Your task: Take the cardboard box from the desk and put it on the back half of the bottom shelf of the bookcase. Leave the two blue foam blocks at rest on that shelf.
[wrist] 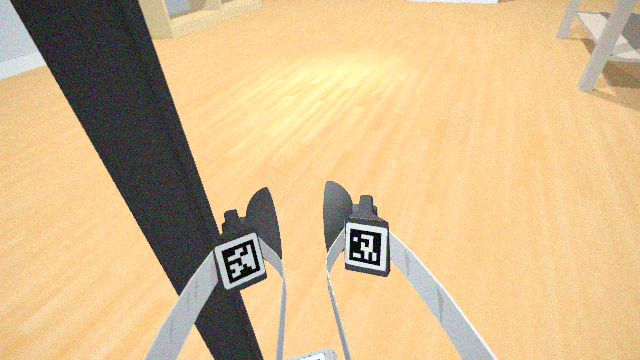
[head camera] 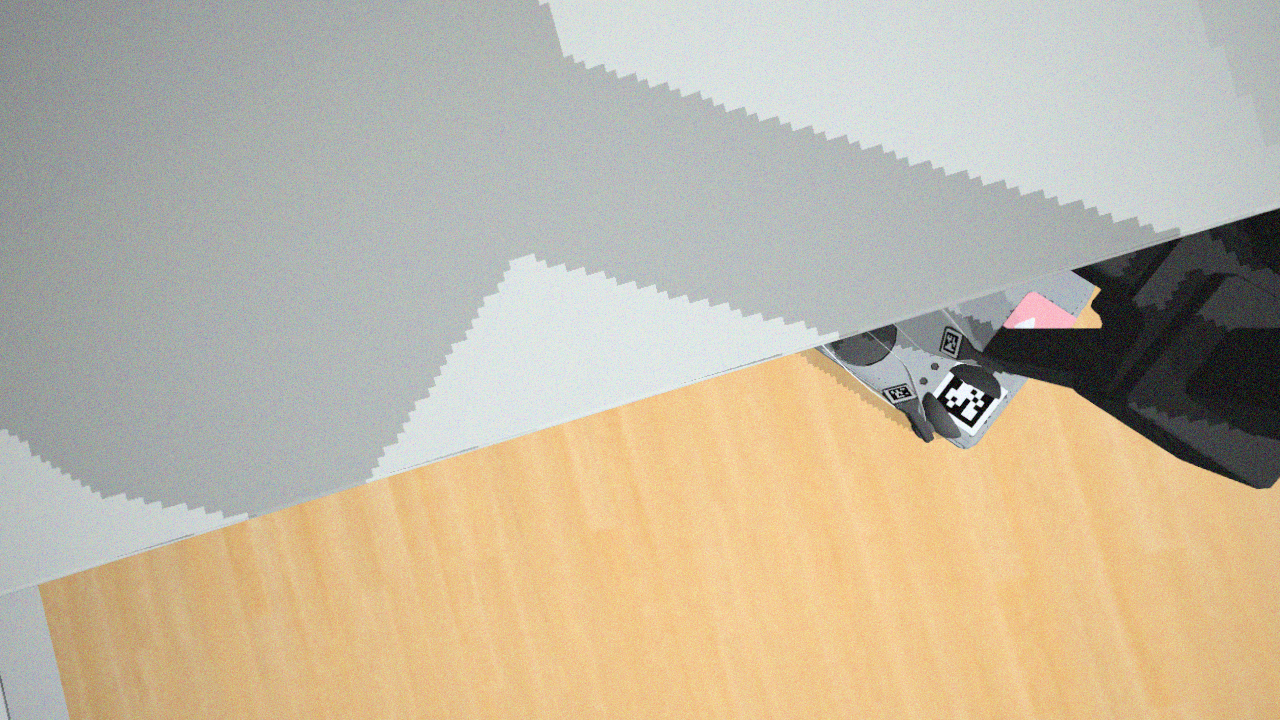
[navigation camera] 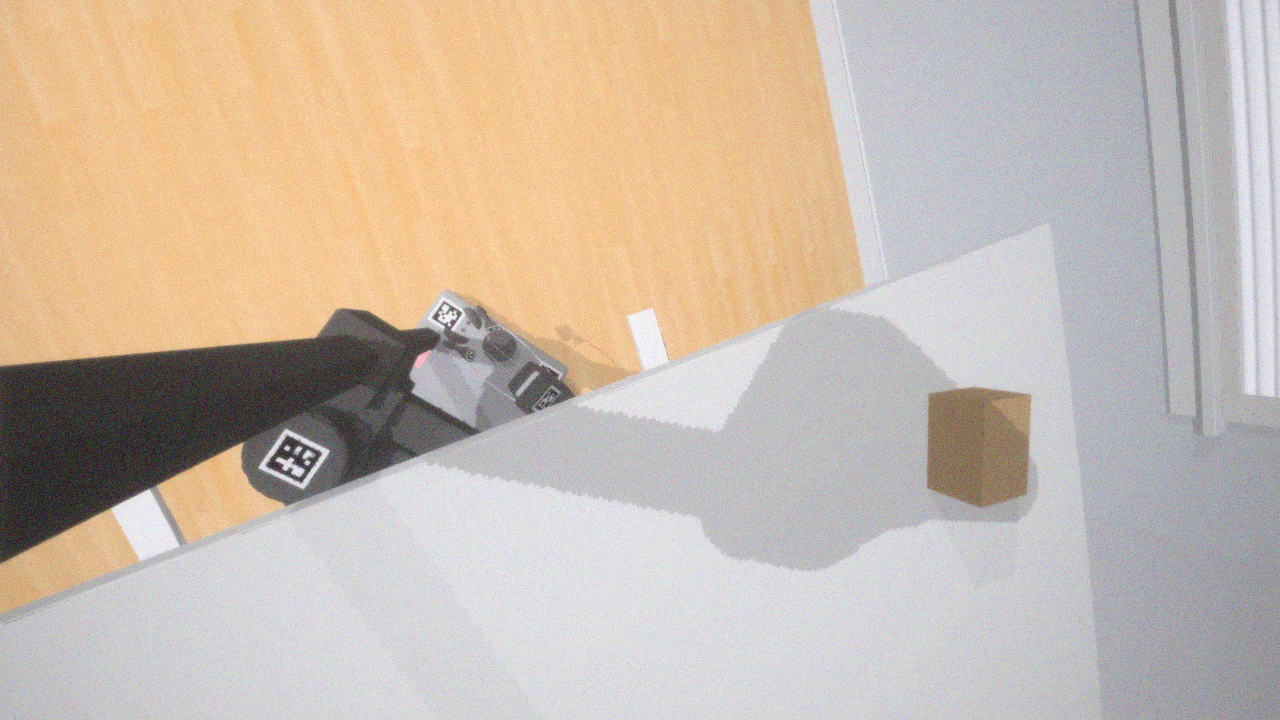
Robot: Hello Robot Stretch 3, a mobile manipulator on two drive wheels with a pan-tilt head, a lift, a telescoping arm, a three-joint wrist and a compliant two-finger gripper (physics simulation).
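Seen in the pictures: gripper, fingertip midpoint: [head camera: 976, 415] [navigation camera: 455, 318]; robot's base, link origin: [navigation camera: 497, 344].
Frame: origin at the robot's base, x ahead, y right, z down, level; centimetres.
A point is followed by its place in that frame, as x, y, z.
The cardboard box [navigation camera: 980, 447] {16.5, 32.0, -99.8} is brown and stands upright on the white desk [head camera: 626, 179] {1.7, 11.2, -95.0} [navigation camera: 626, 617] {-9.3, 14.3, -95.0}, near its far right corner in the navigation view. The box does not show in the head view. My gripper [head camera: 958, 397] {1.1, -9.4, -50.3} [navigation camera: 466, 329] {1.1, -9.4, -50.3} [wrist: 300, 209] {1.1, -9.4, -50.3} is over the robot's base, beside the desk's long edge and well away from the box. Its fingers stand partly apart with nothing between them. The desk top hides part of the wrist. The blue foam blocks do not show; I cannot tell whether the bookcase shows.
The black mast [navigation camera: 179, 402] {-4.7, -12.2, -105.6} [wrist: 145, 150] stands beside the gripper. White desk legs [navigation camera: 648, 335] show below the desk edge. In the wrist view, light wooden furniture [wrist: 215, 19] stands at the top left, and a grey-legged stand [wrist: 606, 47] at the top right. A wall [navigation camera: 1002, 134] {107.7, 66.1, -49.1} lies beyond the desk.
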